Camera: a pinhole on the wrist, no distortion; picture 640 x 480 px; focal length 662.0 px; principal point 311.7 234.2 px. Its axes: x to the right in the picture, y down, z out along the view. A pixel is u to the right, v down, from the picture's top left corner.
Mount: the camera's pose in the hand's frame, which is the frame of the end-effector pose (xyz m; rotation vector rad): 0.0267 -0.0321 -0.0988 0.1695 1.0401 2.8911
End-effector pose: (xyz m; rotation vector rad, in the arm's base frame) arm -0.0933 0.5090 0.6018 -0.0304 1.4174 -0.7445
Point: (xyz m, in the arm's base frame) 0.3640 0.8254 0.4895
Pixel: 505.6 35.8
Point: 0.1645 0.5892 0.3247
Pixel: 128.1 68.4
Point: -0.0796 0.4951 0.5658
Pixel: 324.5 447.7
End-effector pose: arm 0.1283 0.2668 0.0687 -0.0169 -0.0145 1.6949
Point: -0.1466 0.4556 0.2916
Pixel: 107.4 220.8
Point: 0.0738 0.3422 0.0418
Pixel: 68.6 149.7
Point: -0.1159 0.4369 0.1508
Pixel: 42.9 71.6
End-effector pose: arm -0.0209 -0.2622 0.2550 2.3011 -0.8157 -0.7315
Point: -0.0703 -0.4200 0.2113
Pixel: 225.6 343.2
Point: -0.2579 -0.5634 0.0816
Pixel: 289.2 433.3
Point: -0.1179 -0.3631 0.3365
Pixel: 536.7 73.9
